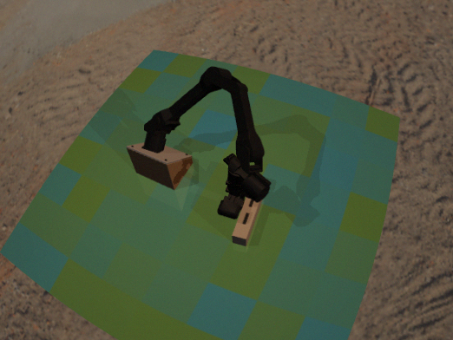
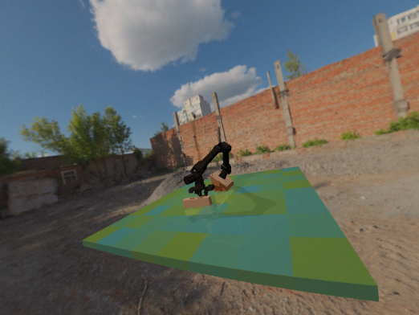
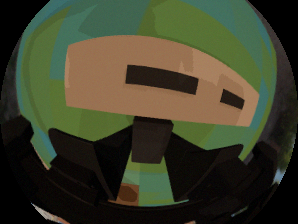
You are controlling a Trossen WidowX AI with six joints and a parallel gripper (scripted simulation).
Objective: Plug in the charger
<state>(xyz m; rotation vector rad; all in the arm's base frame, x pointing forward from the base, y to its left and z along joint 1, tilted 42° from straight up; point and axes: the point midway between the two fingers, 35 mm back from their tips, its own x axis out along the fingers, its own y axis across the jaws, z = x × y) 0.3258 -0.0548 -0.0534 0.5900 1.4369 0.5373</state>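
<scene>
Now: gripper tip 20 mm short of the two-prong charger and 10 mm below it.
</scene>
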